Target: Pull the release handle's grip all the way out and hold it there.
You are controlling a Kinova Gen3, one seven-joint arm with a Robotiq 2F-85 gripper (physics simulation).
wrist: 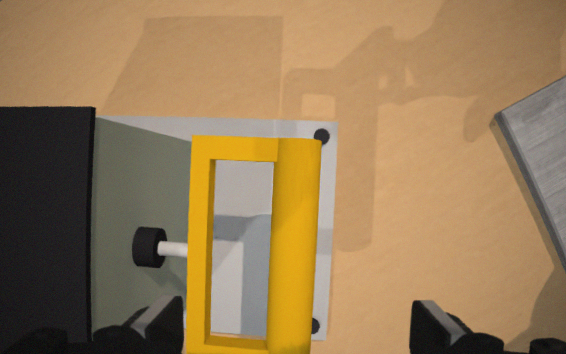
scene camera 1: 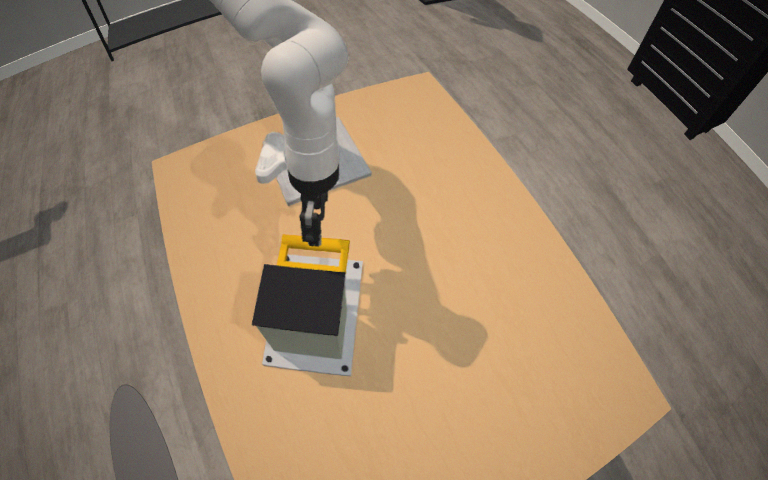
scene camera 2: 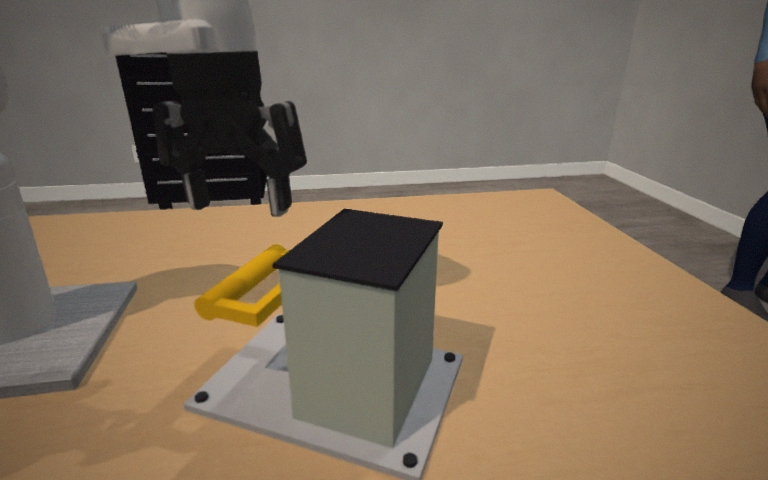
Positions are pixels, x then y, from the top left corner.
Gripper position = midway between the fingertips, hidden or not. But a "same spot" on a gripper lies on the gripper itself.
gripper: wrist 296,325; scene camera 1; scene camera 2
same spot on light grey plate: (scene camera 2: 252,390) = (wrist: 267,169)
same spot on gripper: (scene camera 1: 310,237) = (scene camera 2: 296,157)
